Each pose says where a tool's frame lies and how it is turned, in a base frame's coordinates. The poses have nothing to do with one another.
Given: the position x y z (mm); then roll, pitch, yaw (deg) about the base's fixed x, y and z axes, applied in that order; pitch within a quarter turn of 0, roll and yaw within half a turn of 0.
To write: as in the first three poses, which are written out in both.
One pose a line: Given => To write
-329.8 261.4 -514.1 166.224 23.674 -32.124 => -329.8 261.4 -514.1 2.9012 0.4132 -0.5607
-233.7 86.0 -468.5 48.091 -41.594 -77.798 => -233.7 86.0 -468.5 0.8393 -0.7260 -1.3578
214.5 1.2 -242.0 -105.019 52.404 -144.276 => 214.5 1.2 -242.0 -1.8329 0.9146 -2.5181
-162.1 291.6 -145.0 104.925 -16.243 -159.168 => -162.1 291.6 -145.0 1.8313 -0.2835 -2.7780
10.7 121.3 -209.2 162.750 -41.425 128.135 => 10.7 121.3 -209.2 2.8405 -0.7230 2.2364
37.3 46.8 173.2 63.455 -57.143 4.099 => 37.3 46.8 173.2 1.1075 -0.9973 0.0715
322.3 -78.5 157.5 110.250 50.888 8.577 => 322.3 -78.5 157.5 1.9242 0.8882 0.1497
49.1 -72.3 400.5 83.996 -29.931 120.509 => 49.1 -72.3 400.5 1.4660 -0.5224 2.1033
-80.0 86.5 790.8 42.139 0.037 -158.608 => -80.0 86.5 790.8 0.7355 0.0006 -2.7682
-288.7 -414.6 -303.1 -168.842 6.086 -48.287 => -288.7 -414.6 -303.1 -2.9468 0.1062 -0.8428
